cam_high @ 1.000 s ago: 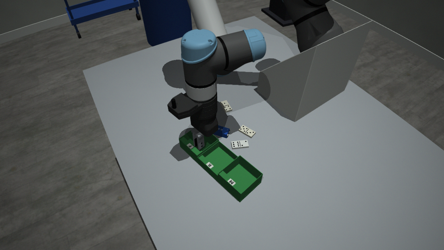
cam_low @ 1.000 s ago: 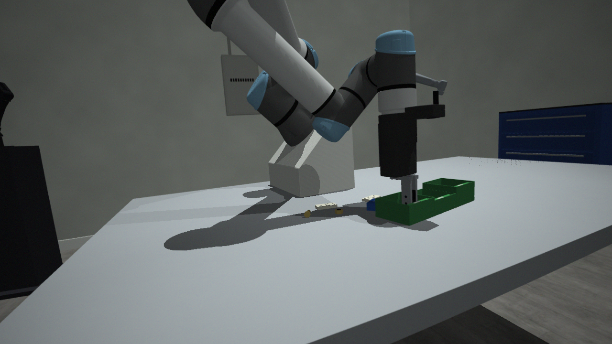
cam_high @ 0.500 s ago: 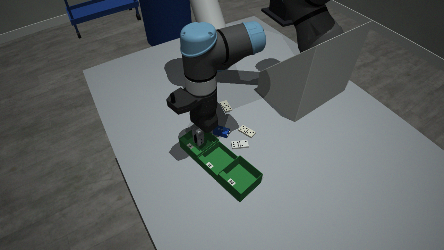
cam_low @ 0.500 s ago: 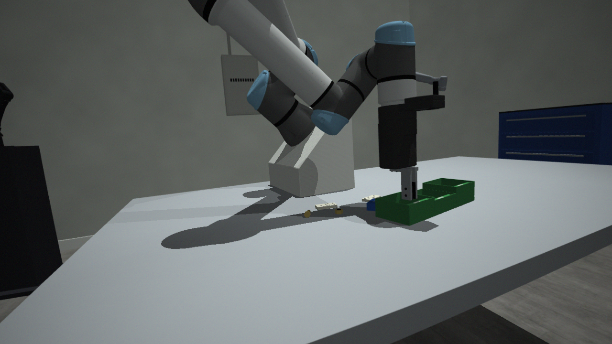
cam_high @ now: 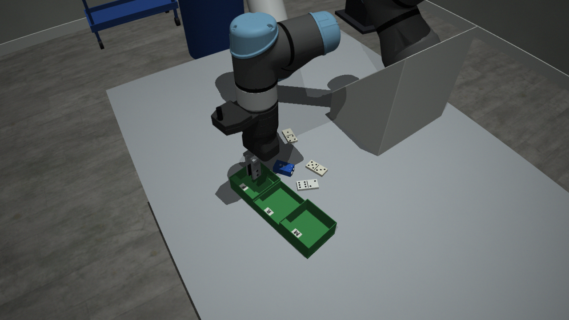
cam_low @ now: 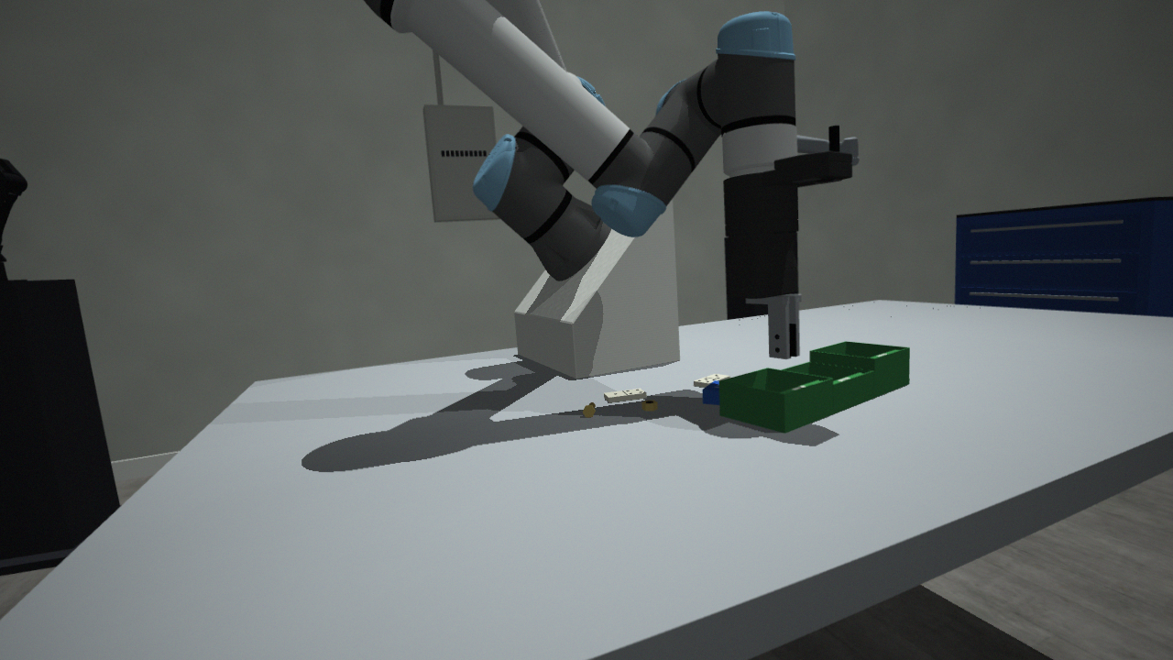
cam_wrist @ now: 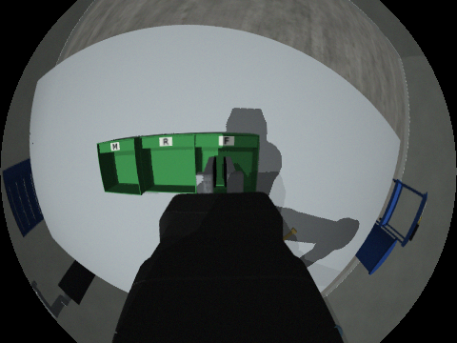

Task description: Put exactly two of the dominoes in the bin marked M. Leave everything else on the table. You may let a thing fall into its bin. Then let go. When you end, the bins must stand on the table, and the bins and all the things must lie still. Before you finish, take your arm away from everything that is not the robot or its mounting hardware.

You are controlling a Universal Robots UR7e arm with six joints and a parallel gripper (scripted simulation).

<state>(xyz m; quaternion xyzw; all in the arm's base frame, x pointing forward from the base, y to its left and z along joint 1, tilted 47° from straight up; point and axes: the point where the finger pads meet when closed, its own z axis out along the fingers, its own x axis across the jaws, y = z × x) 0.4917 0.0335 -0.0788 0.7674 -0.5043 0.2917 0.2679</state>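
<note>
Right now my hand is 30 mm past the green three-part bin, 70 mm to the right of it and 60 mm above it. Also, from my hand: brass nut (90 mm behind, 120 mm to the right, 80 mm below); brass bolt (110 mm behind, 190 mm to the right, 80 mm below); blue battery (90 mm behind, 20 mm to the right, 70 mm below).
</note>
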